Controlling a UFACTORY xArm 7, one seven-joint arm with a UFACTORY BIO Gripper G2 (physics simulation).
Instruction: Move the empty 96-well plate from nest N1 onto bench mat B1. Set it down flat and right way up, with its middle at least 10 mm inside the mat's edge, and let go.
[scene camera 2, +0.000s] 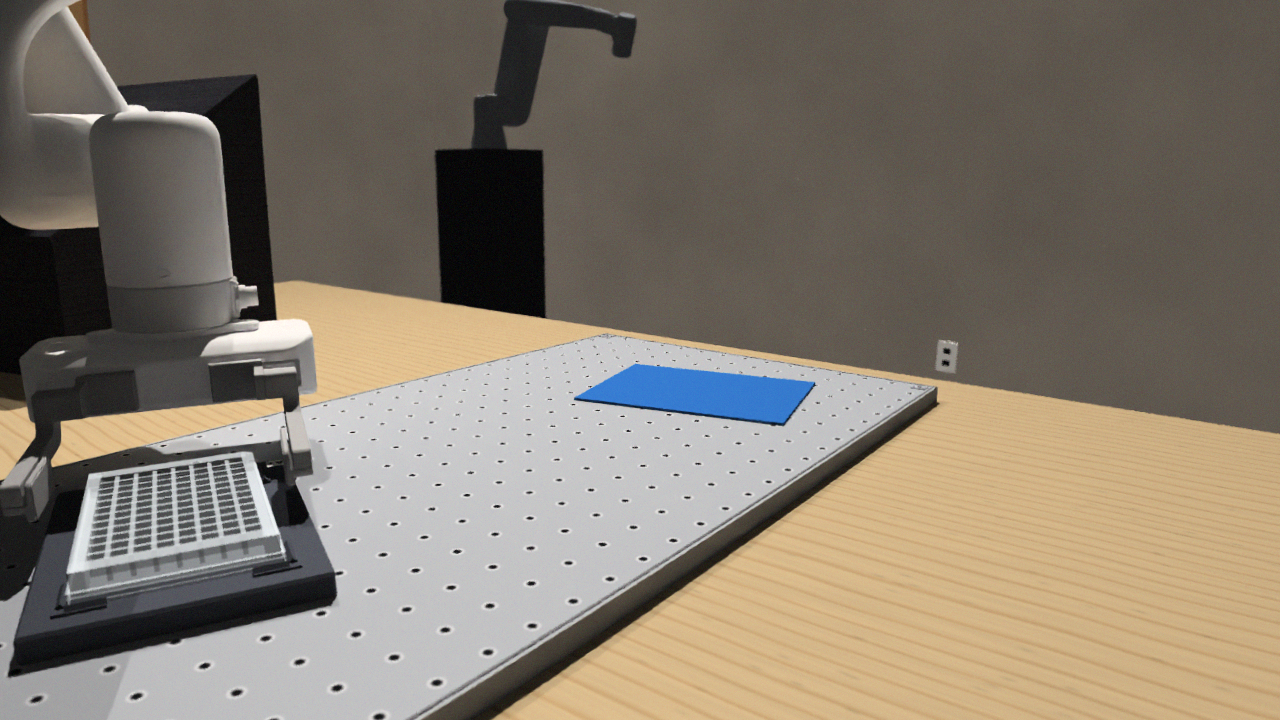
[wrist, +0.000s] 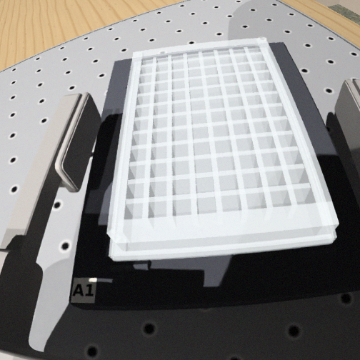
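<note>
The clear, empty 96-well plate sits flat and right way up in the dark nest N1. A label reading A1 shows at a near corner of the nest in the wrist view. My gripper is open, its fingers on either side of the plate with a gap at each side and nothing held between them. The fingertips are close to the plate's height. The right finger is partly cut off in the wrist view. The blue bench mat B1 lies flat, with nothing on it.
A grey perforated board carries the nest and the mat, which lies towards its far right end. The board rests on a wooden table. A dark pedestal with a dark arm shape above it shows in the background.
</note>
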